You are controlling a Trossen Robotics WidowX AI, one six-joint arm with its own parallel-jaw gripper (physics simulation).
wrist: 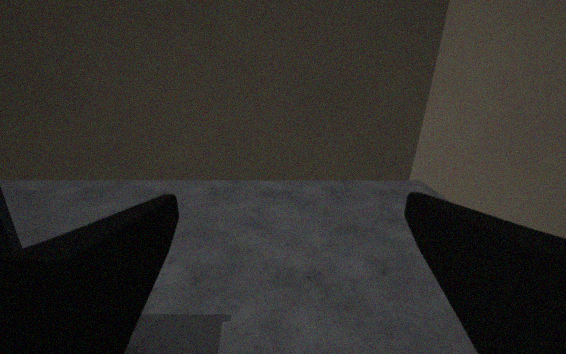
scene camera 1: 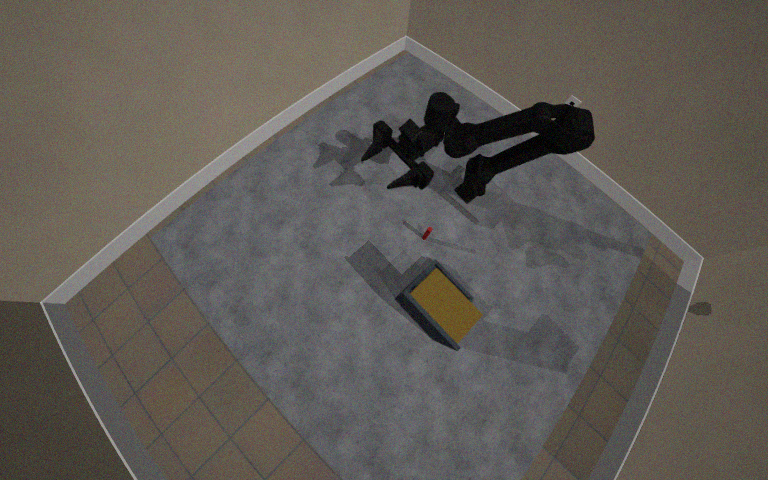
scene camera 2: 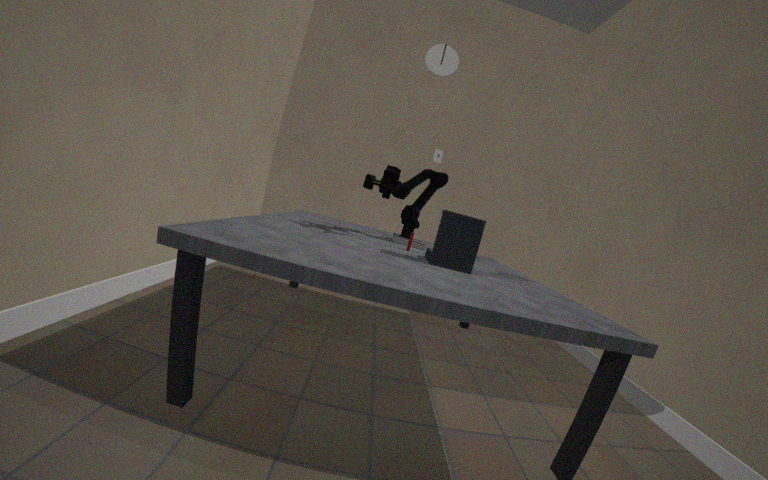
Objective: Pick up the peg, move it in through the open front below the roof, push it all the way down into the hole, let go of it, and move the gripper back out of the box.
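Seen in the pictures: gripper, fingertip midpoint: [wrist: 293, 204] [scene camera 1: 374, 173] [scene camera 2: 383, 185]; arm's base, link origin: [scene camera 1: 466, 191] [scene camera 2: 405, 237].
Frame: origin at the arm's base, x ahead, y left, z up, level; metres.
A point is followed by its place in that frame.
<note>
A red peg [scene camera 1: 427, 233] {x 0.217, y 0.032, z 0.027 m} [scene camera 2: 410, 241] {x 0.218, y 0.030, z 0.009 m} stands upright on the grey table between the arm's base and the box. The box [scene camera 1: 425, 321] {x 0.399, y 0.199, z 0.125 m} [scene camera 2: 457, 242] {x 0.400, y 0.198, z 0.068 m} has dark grey walls and a yellow roof [scene camera 1: 446, 304] {x 0.349, y 0.194, z 0.169 m} in scene camera 1. Its inside and the hole do not show. My gripper [scene camera 1: 374, 173] {x 0.294, y -0.128, z 0.207 m} [wrist: 293, 204] {x 0.294, y -0.128, z 0.207 m} is open, with nothing between its fingers. It is raised well above the table, apart from the peg and the box. The peg does not show in the wrist view. A dark edge at the far left of the wrist view is cut off, and I cannot tell for certain what it is.
The grey table [scene camera 1: 271, 237] {x 0.598, y -0.266, z -0.033 m} [scene camera 2: 283, 249] {x 0.796, y -0.260, z -0.033 m} [wrist: 300, 260] {x 0.562, y -0.163, z -0.033 m} carries the arm, peg and box. The box stands close to the peg. The arm [scene camera 1: 509, 127] {x 0.034, y -0.003, z 0.308 m} [scene camera 2: 427, 192] {x -0.010, y 0.047, z 0.244 m} reaches over the table from its base. Walls rise behind the table's edges. Shadows lie across the table top.
</note>
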